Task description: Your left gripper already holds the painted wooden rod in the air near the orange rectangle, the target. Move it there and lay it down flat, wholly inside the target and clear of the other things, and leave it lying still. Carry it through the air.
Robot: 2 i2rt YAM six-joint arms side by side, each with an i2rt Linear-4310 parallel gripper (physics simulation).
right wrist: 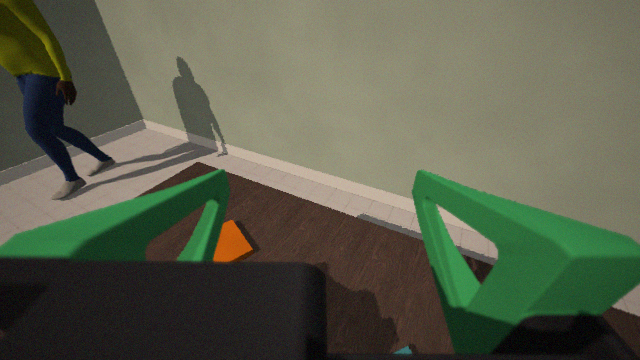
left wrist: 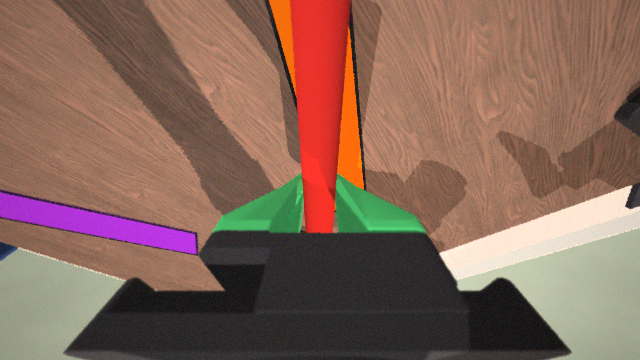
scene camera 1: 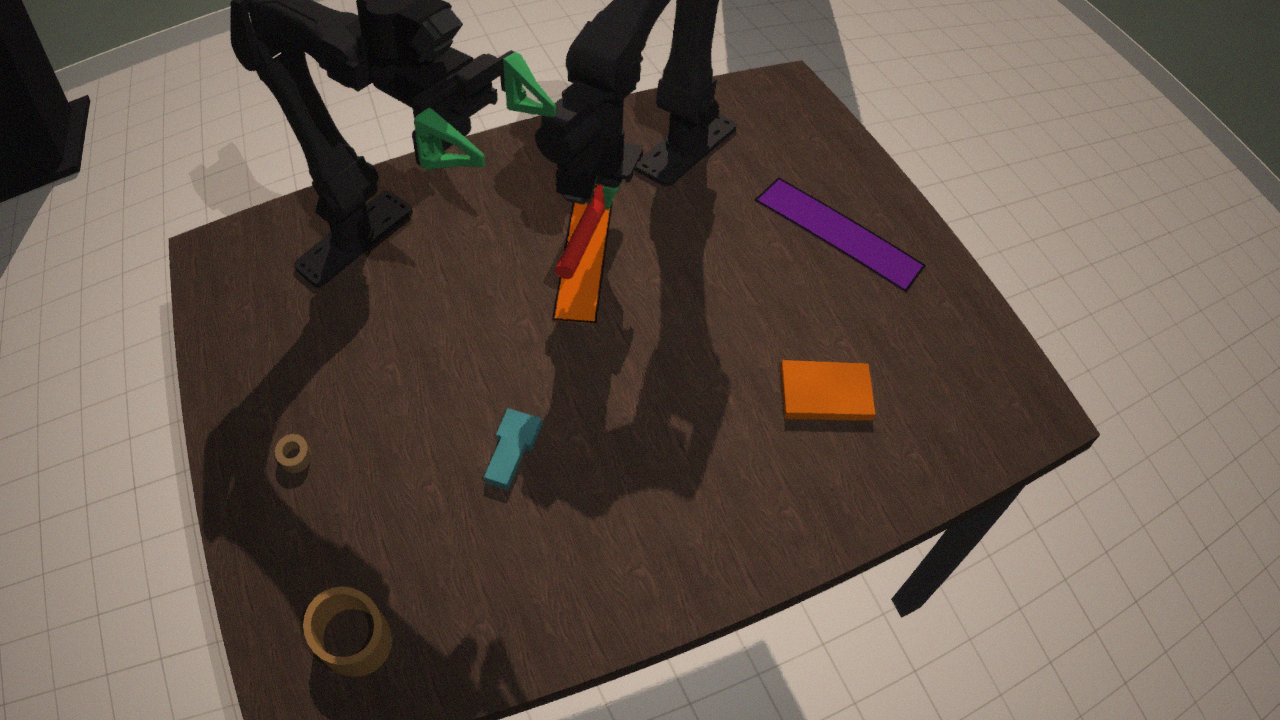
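Observation:
The red rod [scene camera 1: 580, 238] [left wrist: 322, 90] is in the air over the orange rectangle [scene camera 1: 580, 300] [left wrist: 352, 155], long side roughly along it but slightly turned in scene camera 1. In the left wrist view orange shows on both sides of the rod at the top and on its right lower down; the rod hides the rest. Its exact height is hard to tell. My left gripper [scene camera 1: 603, 195] [left wrist: 319, 180] is shut on the rod near the end closest to the arm bases. My right gripper [scene camera 1: 518, 138] [right wrist: 321, 180] is open and empty, raised left of the rod in scene camera 1.
A purple rectangle [scene camera 1: 841, 234] [left wrist: 100, 222] lies to the right. An orange block [scene camera 1: 827, 389] [right wrist: 232, 242] is at the lower right, a teal block [scene camera 1: 512, 449] [right wrist: 404, 351] below the target. A small ring [scene camera 1: 292, 467] and a large ring [scene camera 1: 362, 664] stand at the left.

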